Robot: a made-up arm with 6 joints.
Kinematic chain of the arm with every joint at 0, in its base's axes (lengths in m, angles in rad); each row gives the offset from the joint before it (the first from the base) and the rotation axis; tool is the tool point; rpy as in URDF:
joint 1: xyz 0 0 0.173 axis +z
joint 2: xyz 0 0 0 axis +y
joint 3: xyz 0.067 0 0.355 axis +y
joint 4: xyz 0.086 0 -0.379 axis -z
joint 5: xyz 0 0 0 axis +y
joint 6: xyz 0.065 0 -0.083 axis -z
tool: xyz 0 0 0 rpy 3.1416 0 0
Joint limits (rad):
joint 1: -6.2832..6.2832
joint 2: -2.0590..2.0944
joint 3: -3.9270..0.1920
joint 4: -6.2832..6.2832
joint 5: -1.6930..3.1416
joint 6: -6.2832..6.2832
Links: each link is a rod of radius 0.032 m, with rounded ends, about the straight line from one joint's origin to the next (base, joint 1, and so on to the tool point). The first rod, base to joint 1, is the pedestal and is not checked.
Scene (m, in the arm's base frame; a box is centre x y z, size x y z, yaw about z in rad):
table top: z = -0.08
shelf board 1: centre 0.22 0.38 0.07 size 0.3 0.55 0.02 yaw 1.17
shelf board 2: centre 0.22 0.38 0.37 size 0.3 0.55 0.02 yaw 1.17
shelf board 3: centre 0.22 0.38 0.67 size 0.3 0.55 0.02 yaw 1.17
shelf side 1: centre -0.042 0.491 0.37 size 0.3 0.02 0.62 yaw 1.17
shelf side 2: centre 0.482 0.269 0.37 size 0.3 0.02 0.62 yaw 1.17
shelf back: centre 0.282 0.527 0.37 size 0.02 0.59 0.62 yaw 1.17
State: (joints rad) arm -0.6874 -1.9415 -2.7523 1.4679 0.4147 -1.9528
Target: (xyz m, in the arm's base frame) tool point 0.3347 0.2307 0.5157
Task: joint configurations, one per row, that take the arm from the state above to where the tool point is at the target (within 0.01 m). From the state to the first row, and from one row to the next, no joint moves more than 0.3 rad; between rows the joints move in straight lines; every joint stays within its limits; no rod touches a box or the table.
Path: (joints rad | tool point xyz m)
1: -0.5451 -1.7743 -2.4604 1.4620 0.4554 -1.9528 | -0.7210 0.4118 0.3100
2: -0.4029 -1.6072 -2.1686 1.4562 0.4962 -1.9528 | -0.6639 0.2639 0.5639
3: -0.2606 -1.4400 -1.8767 1.4503 0.5369 -1.9528 | -0.4998 0.1195 0.7466
4: -0.1183 -1.2728 -1.5848 1.4445 0.5776 -1.9528 | -0.2669 0.0226 0.8303
5: 0.0239 -1.1056 -1.2930 1.4386 0.6183 -1.9528 | -0.0233 -0.0054 0.8074
6: 0.1662 -0.9385 -1.0011 1.4327 0.6591 -1.9528 | 0.1717 0.0283 0.6918
7: 0.3085 -0.7713 -0.7092 1.4269 0.6998 -1.9528 | 0.2758 0.0918 0.5157
8: 0.4412 -0.5971 -0.8336 1.4286 0.7398 -1.9528 | 0.3105 0.1553 0.5207
9: 0.5739 -0.4229 -0.9580 1.4302 0.7798 -1.9528 | 0.3347 0.2307 0.5157

